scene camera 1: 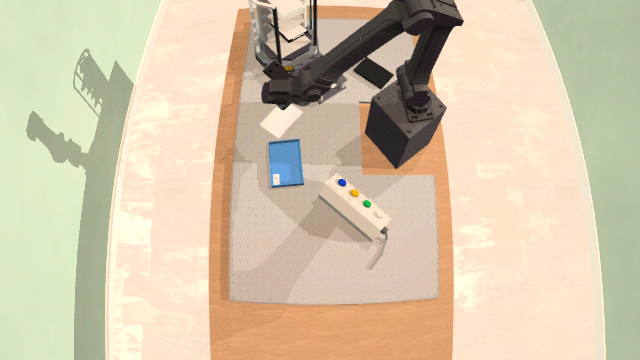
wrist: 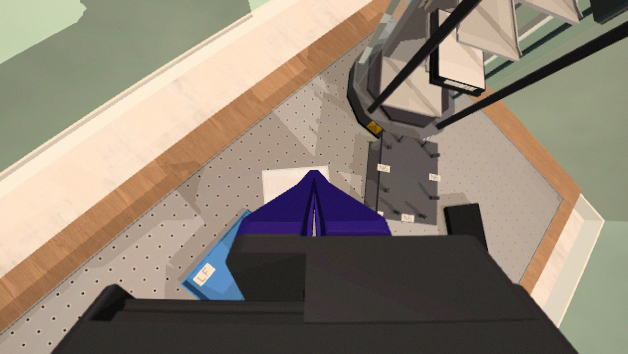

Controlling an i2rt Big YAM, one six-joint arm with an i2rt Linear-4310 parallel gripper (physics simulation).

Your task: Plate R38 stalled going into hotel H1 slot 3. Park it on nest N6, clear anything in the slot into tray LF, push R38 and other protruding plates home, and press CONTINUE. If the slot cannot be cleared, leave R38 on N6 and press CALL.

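Places are measured from the arm's base along level axes (x up, y right, z ahead), in centimetres.
Pixels of known places: gripper, between the fingertips: [wrist: 314,177]; arm's base, origin of its link: [scene camera 1: 416,103].
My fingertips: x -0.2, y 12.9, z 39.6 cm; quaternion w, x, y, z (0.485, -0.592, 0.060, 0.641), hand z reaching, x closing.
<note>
Ahead of a thing's pixels: the offset from my fingertips to its top centre. "spot": to the spot under its first point.
My gripper [wrist: 314,177] is shut and empty, its dark blue fingertips together; in the scene view the arm's wrist hides them. Hotel H1 @[spot: dx -4.0, dy +22.3, dz -2.8 cm] [scene camera 1: 277,40] [wrist: 423,52] stands at the far left, with black posts. A black-edged plate with a white top @[dx -7.2, dy +31.2, dz -7.8 cm] [scene camera 1: 293,34] [wrist: 465,65] sticks out of the hotel; its name and slot number cannot be read. Nest N6 @[dx -16.5, dy +14.6, dz -15.8 cm] [wrist: 407,185] shows bare with upright pins beside the hotel's base, right of my fingertips in the wrist view. Blue tray LF @[dx -22.4, dy -15.0, dz +1.2 cm] [scene camera 1: 301,162] [wrist: 220,242] holds no loose object that I can see. The CONTINUE and CALL labels cannot be read on the button box @[dx -15.7, dy -34.4, dz -17.1 cm] [scene camera 1: 346,212].
A flat white rectangle @[spot: dx -22.8, dy -0.4, dz +0.2 cm] [scene camera 1: 281,122] [wrist: 285,182] lies between the tray and the hotel. A black block @[dx -22.7, dy +14.7, dz -36.3 cm] [scene camera 1: 373,72] [wrist: 465,220] lies near the arm base [scene camera 1: 395,132]. The button box has blue, yellow, green and white buttons, and a cable @[spot: dx -24.1, dy -50.2, dz -21.5 cm] [scene camera 1: 378,254] trails from it.
</note>
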